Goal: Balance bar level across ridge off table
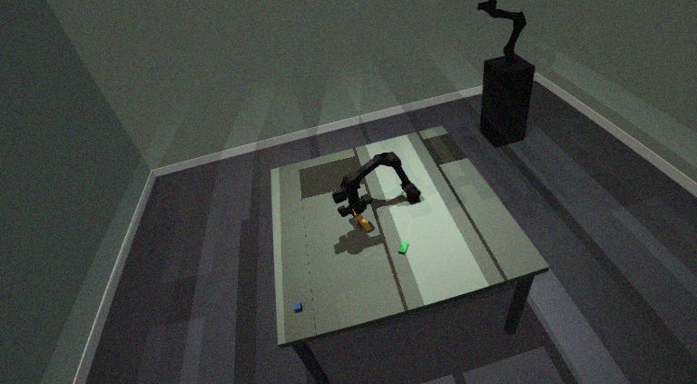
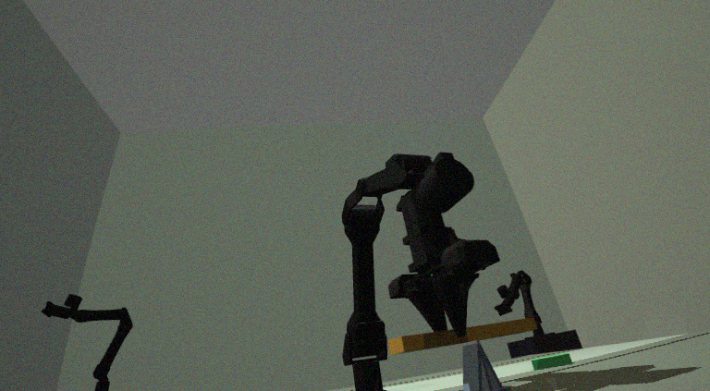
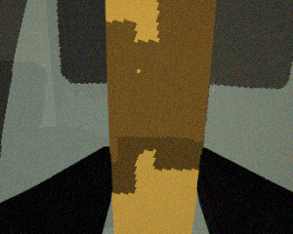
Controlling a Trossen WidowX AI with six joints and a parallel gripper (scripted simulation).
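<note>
My gripper tip is 30 mm to the right of the bar and 10 mm past it.
</note>
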